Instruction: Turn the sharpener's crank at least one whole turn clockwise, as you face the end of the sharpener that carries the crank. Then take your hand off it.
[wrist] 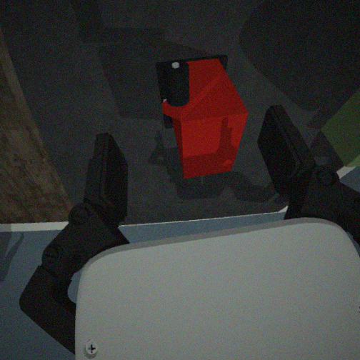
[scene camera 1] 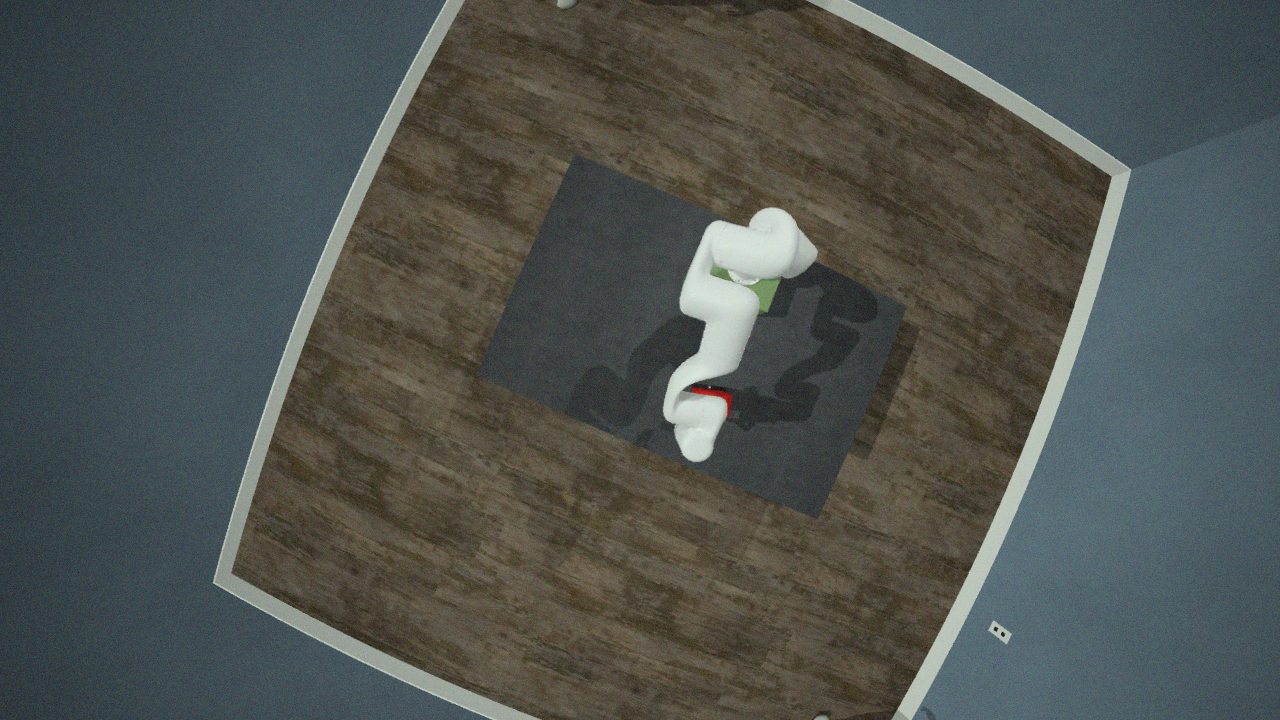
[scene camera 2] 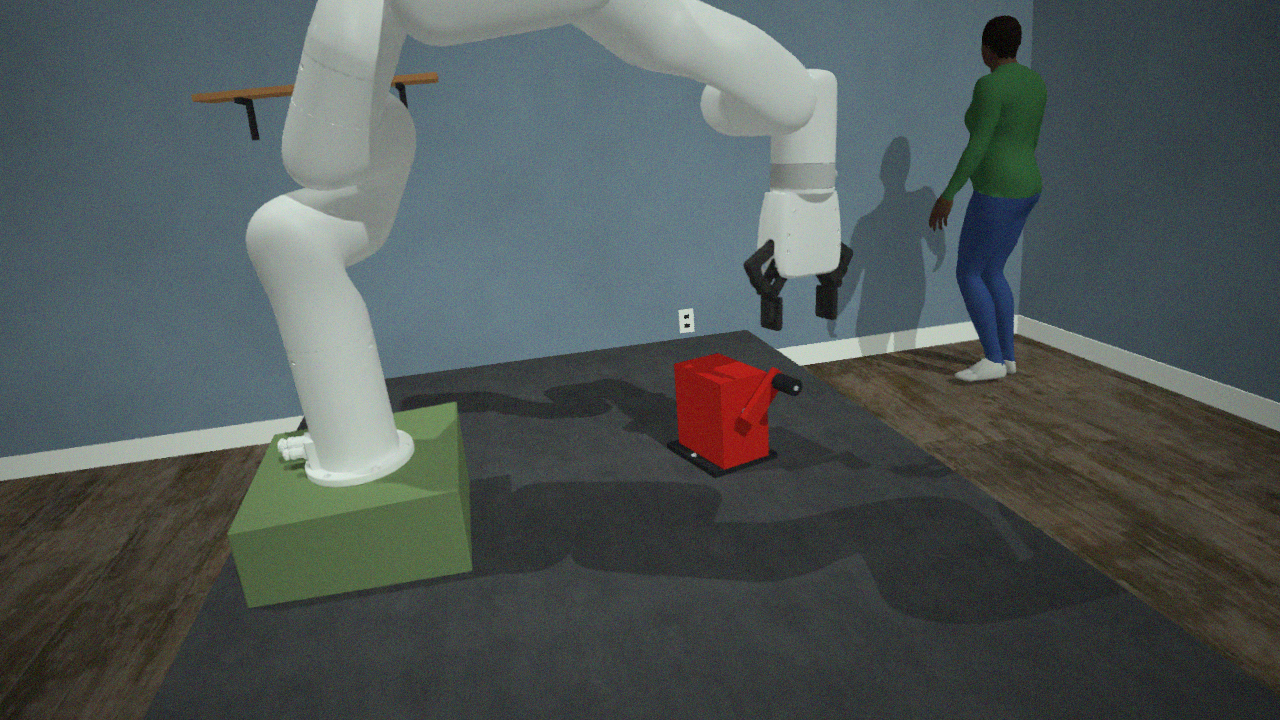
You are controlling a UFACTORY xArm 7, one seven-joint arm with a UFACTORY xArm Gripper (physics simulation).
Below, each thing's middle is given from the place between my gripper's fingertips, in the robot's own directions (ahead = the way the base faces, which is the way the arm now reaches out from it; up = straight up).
My gripper is now 8 cm above the black crank handle (wrist: pixel 176 80), 2 cm to the right of it and 1 cm past it. The rest, counted from my hand: red sharpener (scene camera 2: pixel 712 391) (14 cm below, 9 cm to the left, 7 cm behind).
